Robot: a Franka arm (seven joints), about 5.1 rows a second.
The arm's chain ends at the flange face. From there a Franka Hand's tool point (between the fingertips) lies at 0.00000 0.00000 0.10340 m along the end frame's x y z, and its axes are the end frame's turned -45 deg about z.
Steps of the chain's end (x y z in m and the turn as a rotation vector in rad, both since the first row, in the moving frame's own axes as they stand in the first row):
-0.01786, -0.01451, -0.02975, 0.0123, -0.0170, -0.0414
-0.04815, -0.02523, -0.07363, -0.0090, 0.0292, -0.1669
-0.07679, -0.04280, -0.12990, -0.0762, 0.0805, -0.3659
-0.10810, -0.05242, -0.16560, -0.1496, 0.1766, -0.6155
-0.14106, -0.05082, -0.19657, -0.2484, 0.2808, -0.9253
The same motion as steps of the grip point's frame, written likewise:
-0.00276, -0.02502, -0.02977, 0.0207, -0.0033, -0.0414
-0.01450, -0.04923, -0.07368, -0.0270, 0.0143, -0.1669
-0.02166, -0.07344, -0.13053, -0.1108, 0.0030, -0.3659
-0.03046, -0.09192, -0.16827, -0.2307, 0.0191, -0.6155
-0.04535, -0.10411, -0.20325, -0.3742, 0.0229, -0.9253

